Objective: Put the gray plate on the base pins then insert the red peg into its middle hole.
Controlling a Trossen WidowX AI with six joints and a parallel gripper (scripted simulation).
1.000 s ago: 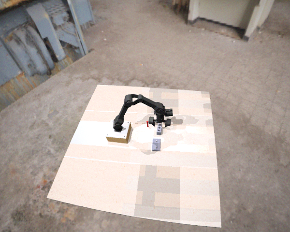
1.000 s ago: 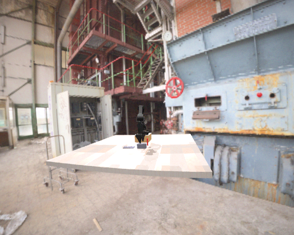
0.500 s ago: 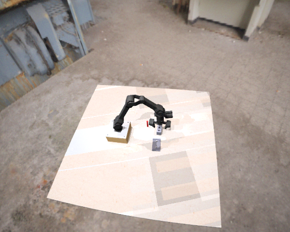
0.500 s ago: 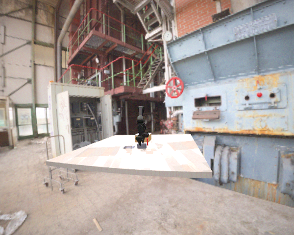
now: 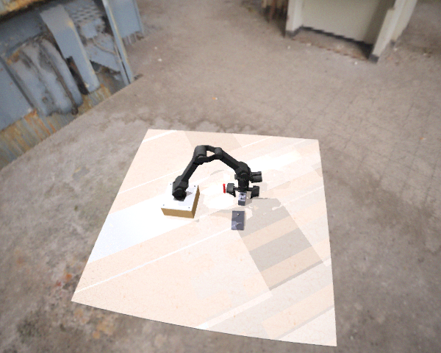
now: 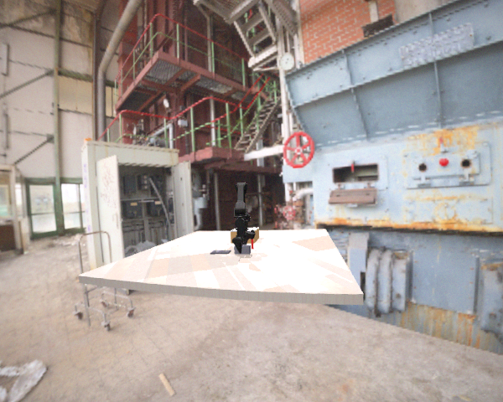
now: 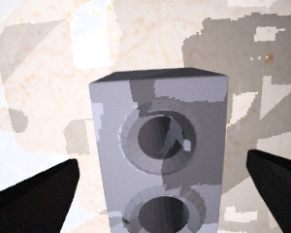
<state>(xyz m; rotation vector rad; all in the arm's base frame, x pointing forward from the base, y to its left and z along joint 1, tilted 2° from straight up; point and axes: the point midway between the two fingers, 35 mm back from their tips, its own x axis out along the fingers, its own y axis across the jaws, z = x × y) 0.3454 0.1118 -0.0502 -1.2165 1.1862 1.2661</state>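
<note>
Right now my gripper tip is 20 mm below the gray plate. From my gripper tip the other things lie so: red peg: 120 mm behind, 30 mm to the left, 30 mm above; gray base: 150 mm to the right, 10 mm below.
</note>
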